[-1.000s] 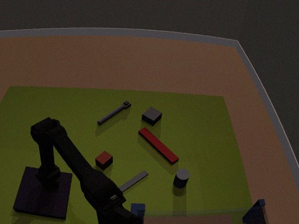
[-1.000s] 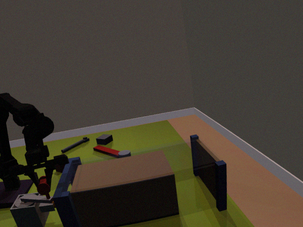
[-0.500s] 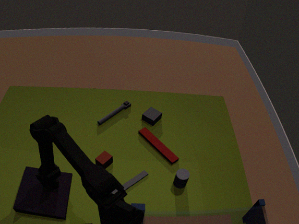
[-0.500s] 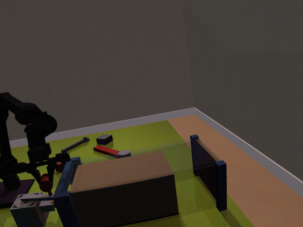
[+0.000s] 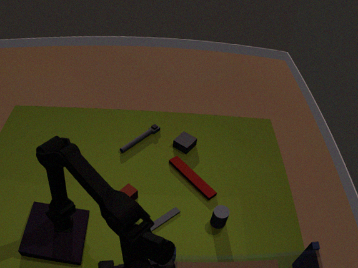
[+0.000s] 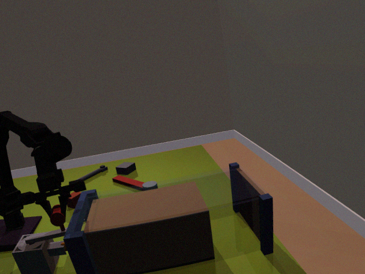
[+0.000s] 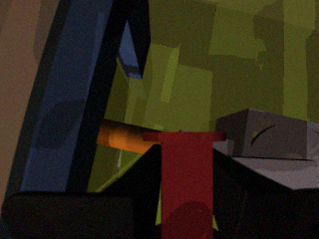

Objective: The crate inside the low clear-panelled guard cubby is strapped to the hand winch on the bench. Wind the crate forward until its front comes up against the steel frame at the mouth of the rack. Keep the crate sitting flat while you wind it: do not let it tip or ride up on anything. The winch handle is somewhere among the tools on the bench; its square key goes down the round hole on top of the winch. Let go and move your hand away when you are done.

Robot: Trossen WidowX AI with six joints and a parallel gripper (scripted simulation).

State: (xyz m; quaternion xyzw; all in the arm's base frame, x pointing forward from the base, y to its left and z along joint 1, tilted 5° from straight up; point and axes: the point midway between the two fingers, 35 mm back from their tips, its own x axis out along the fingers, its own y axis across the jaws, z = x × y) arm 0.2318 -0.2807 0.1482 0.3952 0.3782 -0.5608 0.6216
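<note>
Right now my gripper tip is 4 cm past the winch handle, 3 cm above it and 2 cm to the right of it. Round my gripper tip: red crank grip: 2 cm to the left; then blue steel frame: 6 cm ahead, 3 cm below, 1 cm to the right; then grey winch: 12 cm behind, 10 cm below, 1 cm to the left.
</note>
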